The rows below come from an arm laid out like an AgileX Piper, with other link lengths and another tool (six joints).
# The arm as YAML. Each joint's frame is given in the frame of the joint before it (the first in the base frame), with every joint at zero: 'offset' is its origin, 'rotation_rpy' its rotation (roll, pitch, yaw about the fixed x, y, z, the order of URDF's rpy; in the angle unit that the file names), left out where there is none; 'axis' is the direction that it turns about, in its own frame. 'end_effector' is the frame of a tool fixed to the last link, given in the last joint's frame.
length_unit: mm
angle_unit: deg
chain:
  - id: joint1
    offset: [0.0, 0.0, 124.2]
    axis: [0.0, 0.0, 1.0]
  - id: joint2
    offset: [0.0, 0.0, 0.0]
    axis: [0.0, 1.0, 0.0]
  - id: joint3
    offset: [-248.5, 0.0, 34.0]
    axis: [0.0, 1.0, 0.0]
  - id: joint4
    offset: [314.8, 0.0, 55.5]
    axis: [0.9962, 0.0, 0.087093]
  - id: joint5
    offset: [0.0, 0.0, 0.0]
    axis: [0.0, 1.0, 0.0]
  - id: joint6
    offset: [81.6, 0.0, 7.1]
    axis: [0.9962, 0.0, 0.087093]
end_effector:
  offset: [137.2, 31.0, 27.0]
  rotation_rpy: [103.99, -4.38, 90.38]
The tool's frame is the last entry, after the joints.
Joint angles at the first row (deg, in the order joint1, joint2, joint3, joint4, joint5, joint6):
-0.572, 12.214, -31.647, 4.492, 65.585, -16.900
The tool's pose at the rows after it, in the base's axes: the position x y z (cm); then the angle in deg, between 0 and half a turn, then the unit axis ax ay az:
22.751 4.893 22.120 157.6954 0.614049 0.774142 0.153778
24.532 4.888 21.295 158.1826 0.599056 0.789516 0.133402
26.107 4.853 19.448 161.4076 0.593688 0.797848 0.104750
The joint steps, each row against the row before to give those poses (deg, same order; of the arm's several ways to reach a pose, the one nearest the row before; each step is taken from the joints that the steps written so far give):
-0.002, 5.749, -0.920, 0.548, -2.790, -2.786
0.005, 6.459, -1.411, 0.116, -2.997, -3.127
0.000, 7.549, -1.455, 0.001, -1.455, -1.320

